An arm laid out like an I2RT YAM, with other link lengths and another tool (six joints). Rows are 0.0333 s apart.
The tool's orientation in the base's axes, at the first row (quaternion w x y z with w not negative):
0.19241, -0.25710, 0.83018, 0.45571
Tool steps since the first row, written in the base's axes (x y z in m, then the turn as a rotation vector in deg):
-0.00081, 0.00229, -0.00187, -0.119, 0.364, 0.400
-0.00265, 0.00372, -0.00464, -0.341, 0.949, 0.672
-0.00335, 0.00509, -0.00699, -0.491, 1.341, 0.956
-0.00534, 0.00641, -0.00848, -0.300, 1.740, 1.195
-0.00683, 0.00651, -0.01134, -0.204, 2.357, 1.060
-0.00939, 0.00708, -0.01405, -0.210, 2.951, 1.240
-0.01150, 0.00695, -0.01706, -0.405, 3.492, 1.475
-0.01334, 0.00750, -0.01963, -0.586, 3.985, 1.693
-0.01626, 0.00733, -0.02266, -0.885, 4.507, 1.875
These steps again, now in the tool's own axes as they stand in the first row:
0.00110, 0.00029, 0.00285, -0.219, 0.499, 0.097
0.00374, 0.00023, 0.00533, -0.340, 1.077, 0.440
0.00525, -0.00028, 0.00764, -0.477, 1.531, 0.617
0.00732, 0.00054, 0.00936, -0.861, 1.754, 0.853
0.01006, -0.00040, 0.01078, -1.018, 1.886, 1.458
0.01345, -0.00038, 0.01243, -1.262, 2.277, 1.874
0.01683, -0.00115, 0.01368, -1.374, 2.794, 2.200
0.01957, -0.00148, 0.01530, -1.475, 3.269, 2.495
0.02361, -0.00179, 0.01646, -1.469, 3.805, 2.823

